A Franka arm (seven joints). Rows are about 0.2 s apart.
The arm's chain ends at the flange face. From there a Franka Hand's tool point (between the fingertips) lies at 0.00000 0.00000 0.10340 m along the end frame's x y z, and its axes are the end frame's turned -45 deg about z.
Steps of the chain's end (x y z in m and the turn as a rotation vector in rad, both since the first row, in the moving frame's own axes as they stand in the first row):
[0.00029 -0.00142 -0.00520 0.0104 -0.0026 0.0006]
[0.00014 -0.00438 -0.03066 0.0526 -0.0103 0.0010]
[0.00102 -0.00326 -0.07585 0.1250 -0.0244 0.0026]
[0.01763 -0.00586 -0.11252 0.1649 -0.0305 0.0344]
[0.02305 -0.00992 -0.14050 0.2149 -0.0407 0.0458]
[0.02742 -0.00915 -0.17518 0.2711 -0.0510 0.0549]
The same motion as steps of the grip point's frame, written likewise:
[0.00178 -0.00175 -0.00521 0.0092 0.0055 0.0006]
[0.00629 -0.00759 -0.03081 0.0445 0.0299 0.0010]
[0.01038 -0.01247 -0.07669 0.1056 0.0711 0.0026]
[0.02663 -0.00573 -0.11397 0.1382 0.0950 0.0344]
[0.03637 -0.00896 -0.14296 0.1807 0.1232 0.0458]
[0.04238 -0.00988 -0.17909 0.2278 0.1556 0.0549]

